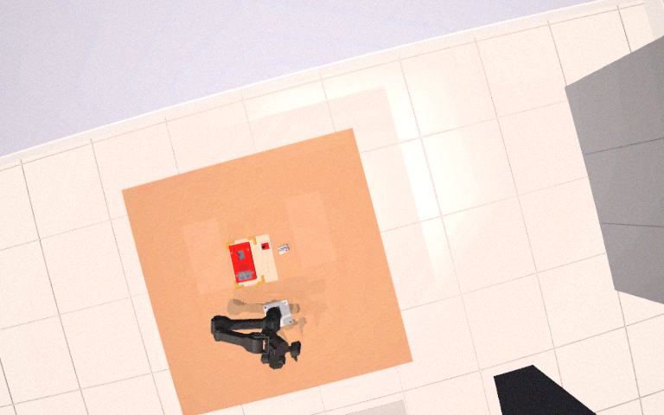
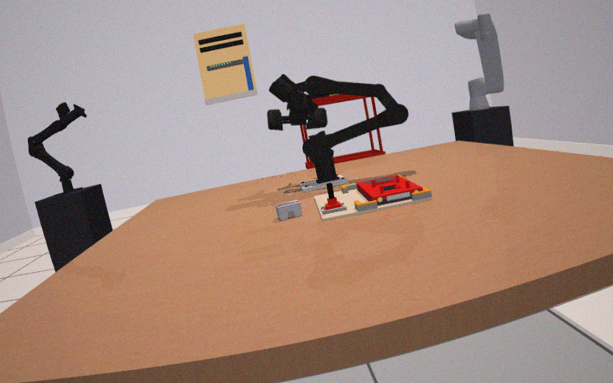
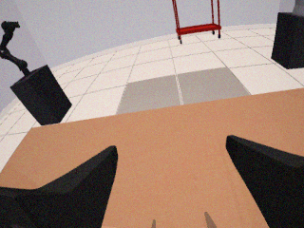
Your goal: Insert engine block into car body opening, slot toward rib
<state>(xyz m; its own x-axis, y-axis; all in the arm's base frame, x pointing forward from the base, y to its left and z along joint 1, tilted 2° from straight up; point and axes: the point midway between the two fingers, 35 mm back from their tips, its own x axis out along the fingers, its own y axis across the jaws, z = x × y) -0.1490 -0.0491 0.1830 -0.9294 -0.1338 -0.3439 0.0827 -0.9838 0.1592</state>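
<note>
Now: the engine block 51 cm ahead of my gripper tip, 16 cm below it and 8 cm to the right of it. Also, from my gripper tip: base plate 49 cm ahead, 16 cm below, 12 cm to the left.
</note>
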